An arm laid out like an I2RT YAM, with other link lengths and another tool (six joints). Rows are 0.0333 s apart.
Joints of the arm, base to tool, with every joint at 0 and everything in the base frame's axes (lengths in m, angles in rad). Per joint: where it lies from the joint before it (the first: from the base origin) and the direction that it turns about. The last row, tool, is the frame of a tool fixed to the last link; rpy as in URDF.
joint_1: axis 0 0 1 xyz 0 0 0.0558
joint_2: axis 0 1 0 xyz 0.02 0.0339 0.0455
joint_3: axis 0 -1 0 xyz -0.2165 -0.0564 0
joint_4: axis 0 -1 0 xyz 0.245 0.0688 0.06
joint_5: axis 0 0 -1 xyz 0.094 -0.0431 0.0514
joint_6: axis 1 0 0 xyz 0.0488 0 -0.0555
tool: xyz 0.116 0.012 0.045 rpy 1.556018 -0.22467 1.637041
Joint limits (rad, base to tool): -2.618..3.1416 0..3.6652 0..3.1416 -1.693..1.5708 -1.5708..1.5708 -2.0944..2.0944
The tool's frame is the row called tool.
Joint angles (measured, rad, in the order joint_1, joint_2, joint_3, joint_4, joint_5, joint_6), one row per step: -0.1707, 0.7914, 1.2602, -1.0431, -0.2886, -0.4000; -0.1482, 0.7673, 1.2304, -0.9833, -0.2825, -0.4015; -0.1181, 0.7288, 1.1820, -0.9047, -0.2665, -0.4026; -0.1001, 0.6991, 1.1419, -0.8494, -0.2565, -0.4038; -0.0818, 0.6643, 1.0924, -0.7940, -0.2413, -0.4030; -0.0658, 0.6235, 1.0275, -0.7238, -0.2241, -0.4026; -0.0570, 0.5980, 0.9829, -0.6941, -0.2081, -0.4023; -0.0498, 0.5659, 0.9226, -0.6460, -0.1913, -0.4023
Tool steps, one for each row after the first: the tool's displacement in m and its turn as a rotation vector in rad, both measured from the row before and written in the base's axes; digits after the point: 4 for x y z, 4 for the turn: 0.0021, 0.0052, 0.0071, -0.0130, -0.0531, 0.0180; 0.0014, 0.0061, 0.0073, -0.0175, -0.0673, 0.0164; 0.0004, 0.0037, 0.0034, -0.0101, -0.0444, 0.0094; 0.0001, 0.0030, 0.0007, -0.0087, -0.0399, 0.0039; 0.0009, 0.0019, -0.0010, -0.0088, -0.0455, -0.0003; 0.0006, 0.0001, -0.0061, -0.0053, -0.0102, -0.0065; 0.0016, -0.0006, -0.0070, -0.0060, -0.0196, -0.0089
